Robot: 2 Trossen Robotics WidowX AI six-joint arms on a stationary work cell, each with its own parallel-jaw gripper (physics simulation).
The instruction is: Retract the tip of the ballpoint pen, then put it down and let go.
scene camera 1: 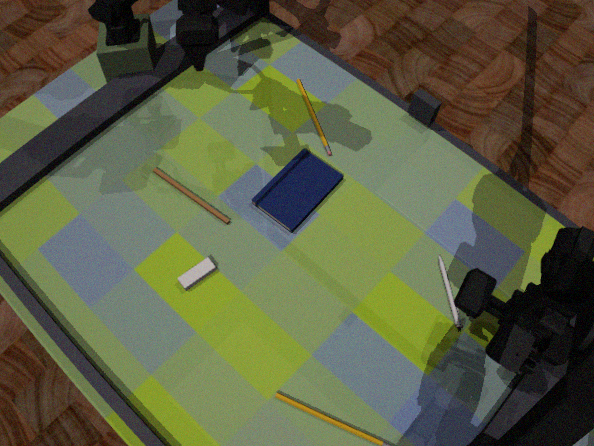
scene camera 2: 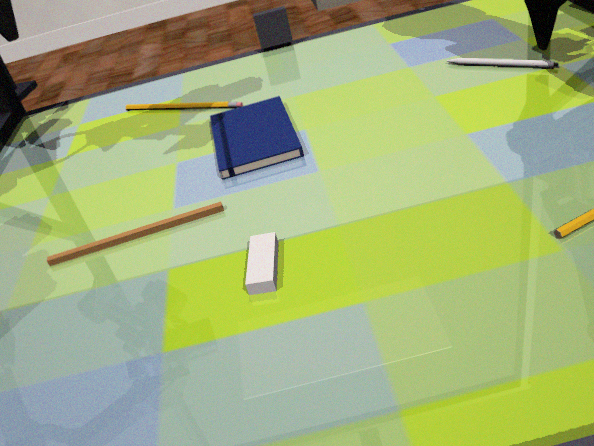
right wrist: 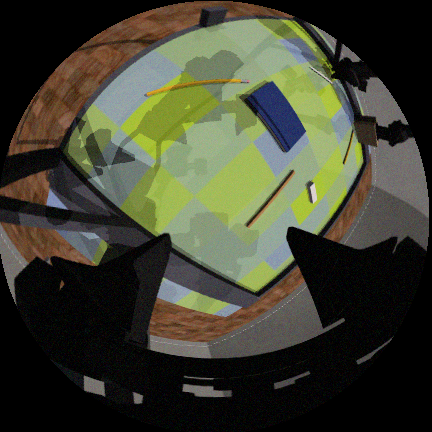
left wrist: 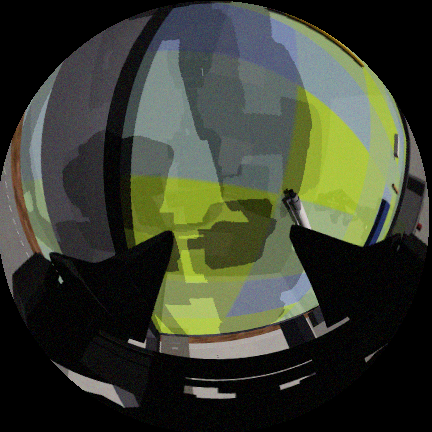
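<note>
The white ballpoint pen lies flat on the patchwork table top. In scene camera 2 its tapered end points left and its dark button end lies at the right. My left gripper is open and empty above the table, close to the button end. In the left wrist view the pen lies by the right-hand fingertip, which hides its tapered end. My right gripper is open and empty, far from the pen, above the table's opposite end.
A blue notebook lies mid-table. A yellow pencil lies behind it. A brown stick, a white eraser and another yellow pencil lie on the nearer side.
</note>
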